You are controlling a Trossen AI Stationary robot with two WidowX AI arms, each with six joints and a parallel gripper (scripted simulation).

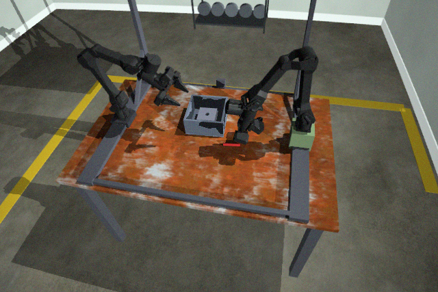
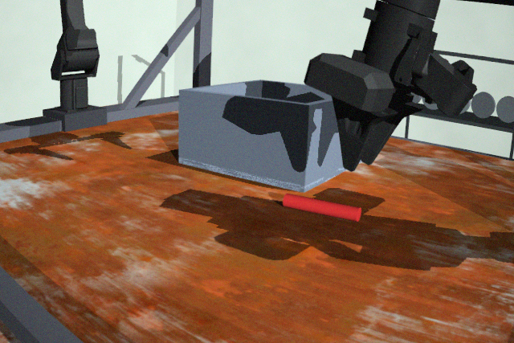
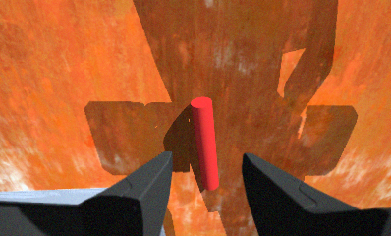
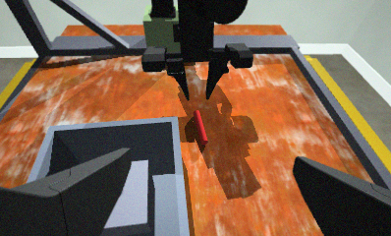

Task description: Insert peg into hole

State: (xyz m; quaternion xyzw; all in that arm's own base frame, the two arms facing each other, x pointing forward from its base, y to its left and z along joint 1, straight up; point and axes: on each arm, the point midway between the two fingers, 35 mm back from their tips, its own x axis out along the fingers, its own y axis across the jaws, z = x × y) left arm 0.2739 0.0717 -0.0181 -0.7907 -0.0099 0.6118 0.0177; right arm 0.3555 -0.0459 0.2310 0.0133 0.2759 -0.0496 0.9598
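Now: the red peg 10 mm ahead of my left hand, 40 mm to the right of it and 80 mm below it. Round my left hand: grey plate (130 mm behind, 190 mm to the right, 40 mm below); then grey box (130 mm behind, 190 mm to the right, 60 mm below).
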